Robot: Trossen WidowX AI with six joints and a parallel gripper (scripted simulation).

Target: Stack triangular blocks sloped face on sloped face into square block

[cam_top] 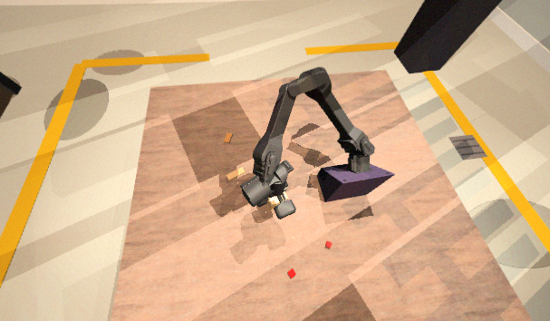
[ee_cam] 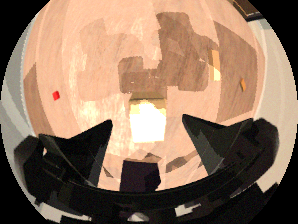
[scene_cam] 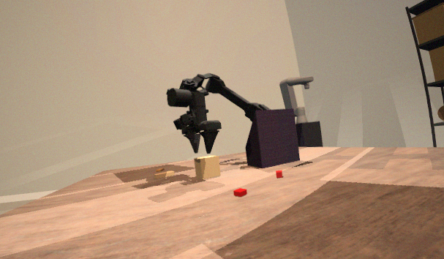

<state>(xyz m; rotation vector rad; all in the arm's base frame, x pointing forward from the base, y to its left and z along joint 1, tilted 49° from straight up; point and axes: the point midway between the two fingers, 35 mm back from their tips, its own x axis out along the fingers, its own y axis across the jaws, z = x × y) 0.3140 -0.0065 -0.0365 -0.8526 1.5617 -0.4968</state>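
Right now my gripper tip is 3 cm above the tan triangular block. Also, from my gripper tip: flat tan bar (15 cm to the right, 13 cm ahead, 8 cm below).
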